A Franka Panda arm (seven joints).
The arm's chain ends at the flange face. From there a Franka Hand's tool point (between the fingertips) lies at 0.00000 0.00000 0.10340 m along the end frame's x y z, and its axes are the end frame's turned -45 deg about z.
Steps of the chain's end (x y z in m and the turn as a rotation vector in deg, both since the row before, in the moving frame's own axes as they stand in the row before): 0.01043, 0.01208, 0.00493, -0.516, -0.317, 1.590; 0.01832, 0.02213, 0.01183, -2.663, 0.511, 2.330; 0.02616, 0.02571, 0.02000, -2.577, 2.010, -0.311; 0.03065, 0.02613, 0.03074, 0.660, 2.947, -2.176; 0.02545, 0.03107, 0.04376, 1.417, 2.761, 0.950; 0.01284, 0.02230, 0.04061, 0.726, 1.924, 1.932; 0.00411, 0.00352, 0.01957, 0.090, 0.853, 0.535
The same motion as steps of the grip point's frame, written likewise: -0.00223, 0.01616, 0.00492, -0.141, -0.589, 1.590; -0.00552, 0.03259, 0.01171, -2.244, -1.522, 2.330; -0.00039, 0.04253, 0.01983, -3.243, -0.401, -0.311; 0.00785, 0.04298, 0.03060, -1.617, 2.551, -2.176; 0.00134, 0.04172, 0.04361, -0.950, 2.954, 0.950; -0.00333, 0.02643, 0.04054, -0.847, 1.874, 1.932; 0.00162, 0.00637, 0.01956, -0.540, 0.667, 0.535
